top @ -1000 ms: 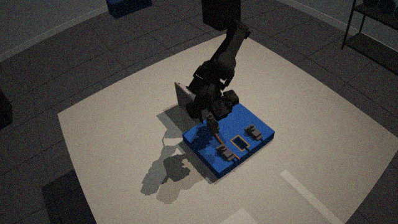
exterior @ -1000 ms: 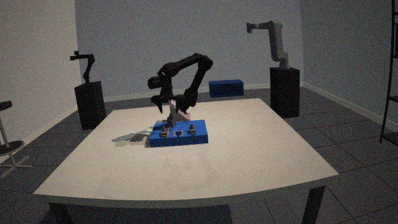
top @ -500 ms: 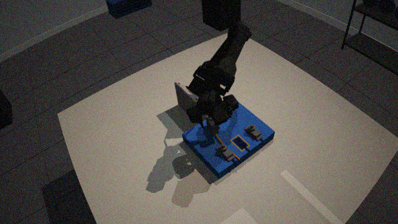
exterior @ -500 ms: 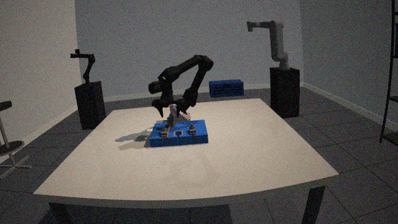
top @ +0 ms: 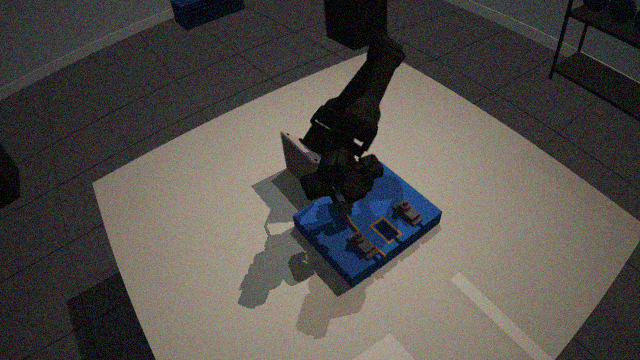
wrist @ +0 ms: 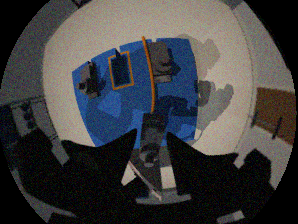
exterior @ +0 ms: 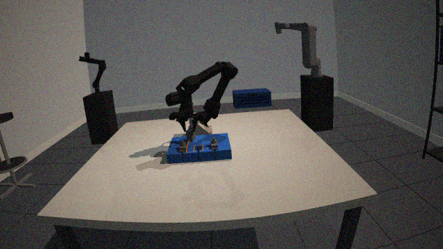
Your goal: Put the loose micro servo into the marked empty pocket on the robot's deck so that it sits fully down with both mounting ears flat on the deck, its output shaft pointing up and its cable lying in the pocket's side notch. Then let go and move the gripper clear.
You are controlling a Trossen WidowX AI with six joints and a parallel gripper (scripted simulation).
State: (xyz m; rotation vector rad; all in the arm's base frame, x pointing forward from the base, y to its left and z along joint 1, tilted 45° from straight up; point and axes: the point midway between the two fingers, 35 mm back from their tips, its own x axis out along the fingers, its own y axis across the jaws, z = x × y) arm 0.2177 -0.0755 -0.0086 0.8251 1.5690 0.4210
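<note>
The blue deck is 4 cm to the left of my gripper tip and 7 cm below it.
</note>
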